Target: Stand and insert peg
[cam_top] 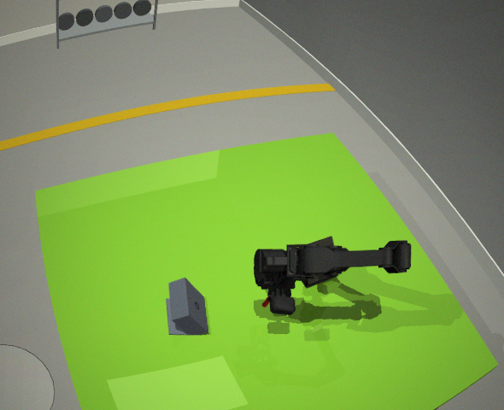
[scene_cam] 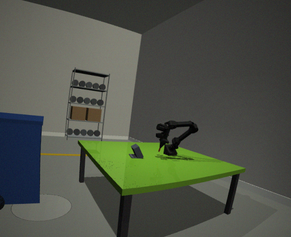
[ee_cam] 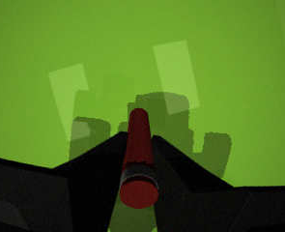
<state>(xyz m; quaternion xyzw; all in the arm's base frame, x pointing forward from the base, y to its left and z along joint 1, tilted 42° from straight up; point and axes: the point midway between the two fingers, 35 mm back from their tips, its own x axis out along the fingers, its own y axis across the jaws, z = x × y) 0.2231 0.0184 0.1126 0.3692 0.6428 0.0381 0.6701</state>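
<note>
Right now my gripper tip is 200 mm short of the sloped panel, 80 mm to the left of it and 50 mm above it. From my gripper tip the other things lie so: peg (20 mm above).
</note>
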